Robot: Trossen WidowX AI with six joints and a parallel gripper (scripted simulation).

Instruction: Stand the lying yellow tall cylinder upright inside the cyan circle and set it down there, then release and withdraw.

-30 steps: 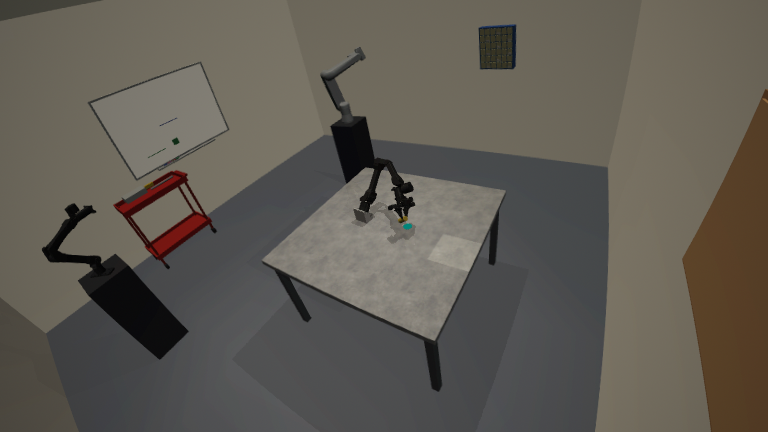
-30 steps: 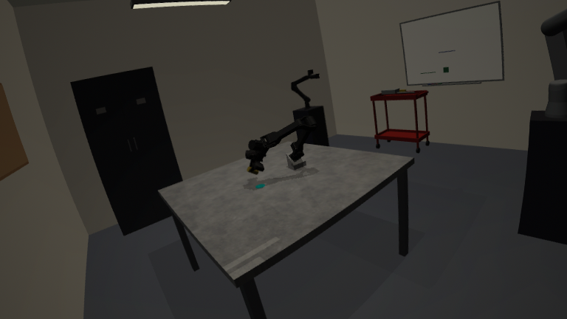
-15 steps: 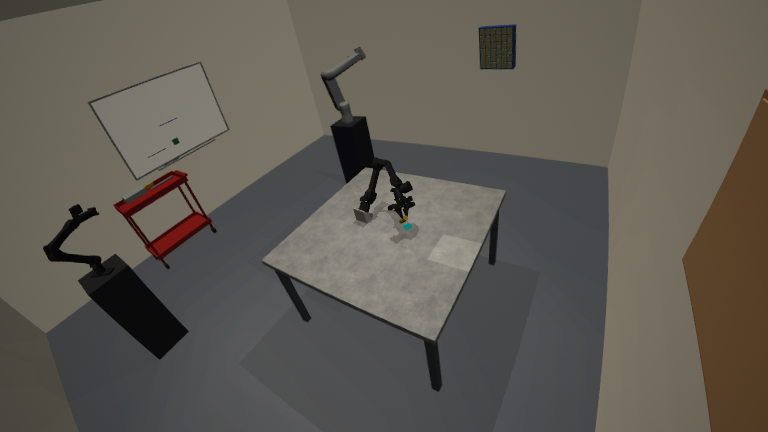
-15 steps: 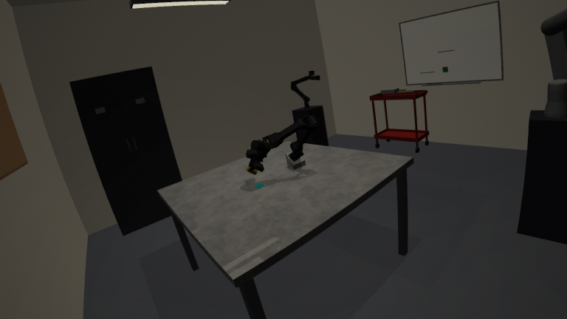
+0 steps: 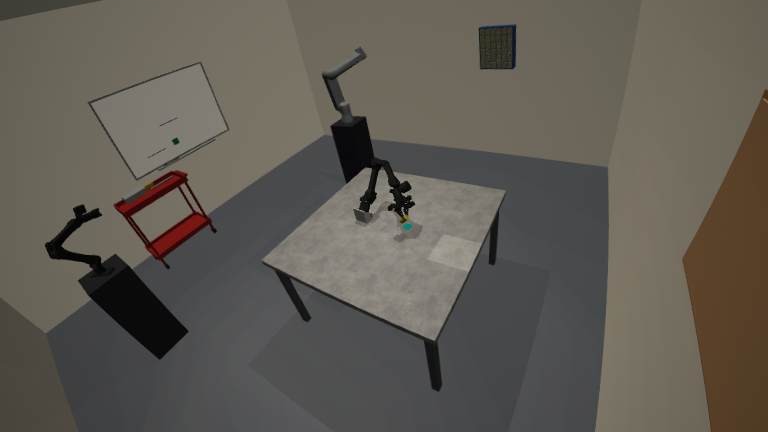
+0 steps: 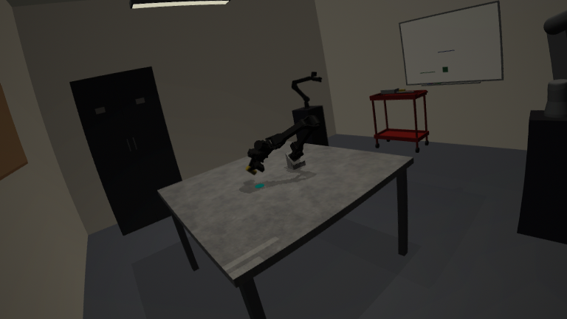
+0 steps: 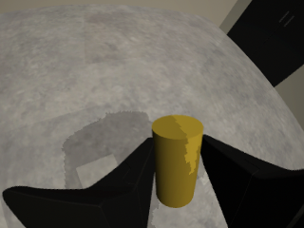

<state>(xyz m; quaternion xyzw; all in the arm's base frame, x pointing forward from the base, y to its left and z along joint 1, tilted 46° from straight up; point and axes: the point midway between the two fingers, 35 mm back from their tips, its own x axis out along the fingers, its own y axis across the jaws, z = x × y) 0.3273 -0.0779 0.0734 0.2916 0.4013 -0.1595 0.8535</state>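
Now: the cyan circle 12 cm below my gripper tip, 4 cm to the left of it and 2 cm behind it. From my gripper tip the other things lie so: yellow tall cylinder (1 cm below, 1 cm behind).
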